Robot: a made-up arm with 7 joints.
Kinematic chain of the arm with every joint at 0, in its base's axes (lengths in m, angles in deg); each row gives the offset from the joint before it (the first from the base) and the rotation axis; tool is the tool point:
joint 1: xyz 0 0 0.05 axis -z
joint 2: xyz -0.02 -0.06 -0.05 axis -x
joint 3: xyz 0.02 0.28 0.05 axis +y
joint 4: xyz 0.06 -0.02 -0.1 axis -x
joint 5: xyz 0 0.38 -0.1 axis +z
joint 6: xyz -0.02 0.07 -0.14 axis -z
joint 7: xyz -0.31 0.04 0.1 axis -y
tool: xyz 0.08 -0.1 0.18
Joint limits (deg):
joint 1: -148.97..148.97
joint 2: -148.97..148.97
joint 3: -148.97..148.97
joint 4: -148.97..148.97
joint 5: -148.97..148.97
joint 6: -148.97..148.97
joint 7: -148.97..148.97
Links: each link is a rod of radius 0.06 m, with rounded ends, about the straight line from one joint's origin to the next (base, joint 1, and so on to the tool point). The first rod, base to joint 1, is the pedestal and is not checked.
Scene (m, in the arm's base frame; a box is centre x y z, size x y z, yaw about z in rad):
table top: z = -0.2
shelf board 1: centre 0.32 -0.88 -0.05 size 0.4 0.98 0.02 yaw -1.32
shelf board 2: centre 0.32 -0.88 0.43 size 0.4 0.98 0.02 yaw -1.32
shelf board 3: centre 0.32 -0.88 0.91 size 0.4 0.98 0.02 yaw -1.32
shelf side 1: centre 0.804 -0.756 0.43 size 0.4 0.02 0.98 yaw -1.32
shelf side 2: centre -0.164 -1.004 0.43 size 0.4 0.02 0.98 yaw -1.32
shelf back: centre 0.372 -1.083 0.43 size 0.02 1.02 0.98 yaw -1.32
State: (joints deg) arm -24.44 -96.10 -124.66 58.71 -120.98 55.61 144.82
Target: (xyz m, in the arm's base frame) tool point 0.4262 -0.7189 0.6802
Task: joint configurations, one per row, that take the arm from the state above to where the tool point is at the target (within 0.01 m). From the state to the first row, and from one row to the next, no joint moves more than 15 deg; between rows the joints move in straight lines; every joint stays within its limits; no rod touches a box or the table.
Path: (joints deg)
1: -32.22 -86.77 -117.67 58.13 -134.59 67.35 145.58
2: -40.00 -77.45 -110.67 57.56 -148.19 79.10 146.33
3: -34.73 -65.81 -114.62 51.09 -140.84 72.35 144.27
4: -29.47 -54.17 -118.57 44.62 -133.49 65.61 142.20
5: -25.46 -64.67 -123.55 45.40 -124.78 58.48 141.72
6: -21.45 -75.17 -128.54 46.17 -116.08 51.36 141.24

